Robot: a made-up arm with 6 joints. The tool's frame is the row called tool.
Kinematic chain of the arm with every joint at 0, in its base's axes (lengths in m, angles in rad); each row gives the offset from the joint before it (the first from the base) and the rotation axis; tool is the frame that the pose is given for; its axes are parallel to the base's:
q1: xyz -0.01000 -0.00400 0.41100 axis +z
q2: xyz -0.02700 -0.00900 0.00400 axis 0 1 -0.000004
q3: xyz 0.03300 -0.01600 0.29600 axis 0 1 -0.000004
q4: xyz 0.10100 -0.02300 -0.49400 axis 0 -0.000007 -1
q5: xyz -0.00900 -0.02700 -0.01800 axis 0 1 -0.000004
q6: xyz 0.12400 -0.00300 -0.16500 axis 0 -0.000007 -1
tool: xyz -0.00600 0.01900 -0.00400
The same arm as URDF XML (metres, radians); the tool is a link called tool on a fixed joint. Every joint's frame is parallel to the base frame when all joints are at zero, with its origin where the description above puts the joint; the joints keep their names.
<robot name="arm">
<joint name="tool_fixed" type="fixed"><parent link="link6"/><child link="tool"/><origin xyz="-0.006 0.019 -0.004" rpy="0 0 0"/></joint>
<joint name="q6" type="continuous"><parent link="link5"/><child link="link6"/><origin xyz="0.124 -0.003 -0.165" rpy="0 0 0"/><axis xyz="0 0 -1"/></joint>
<joint name="q5" type="continuous"><parent link="link4"/><child link="link5"/><origin xyz="-0.009 -0.027 -0.018" rpy="0 0 0"/><axis xyz="0 1 0"/></joint>
<joint name="q4" type="continuous"><parent link="link3"/><child link="link4"/><origin xyz="0.101 -0.023 -0.494" rpy="0 0 0"/><axis xyz="0 0 -1"/></joint>
<joint name="q3" type="continuous"><parent link="link2"/><child link="link3"/><origin xyz="0.033 -0.016 0.296" rpy="0 0 0"/><axis xyz="0 1 0"/></joint>
<joint name="q2" type="continuous"><parent link="link1"/><child link="link2"/><origin xyz="-0.027 -0.009 0.004" rpy="0 0 0"/><axis xyz="0 1 0"/></joint>
<joint name="q1" type="continuous"><parent link="base_link"/><child link="link1"/><origin xyz="-0.01 -0.004 0.411" rpy="0 0 0"/><axis xyz="0 0 1"/></joint>
<link name="base_link"/>
<link name="link1"/>
<link name="link2"/>
<link name="link3"/>
<link name="link4"/>
<link name="link5"/>
<link name="link6"/>
<link name="tool"/>
</robot>

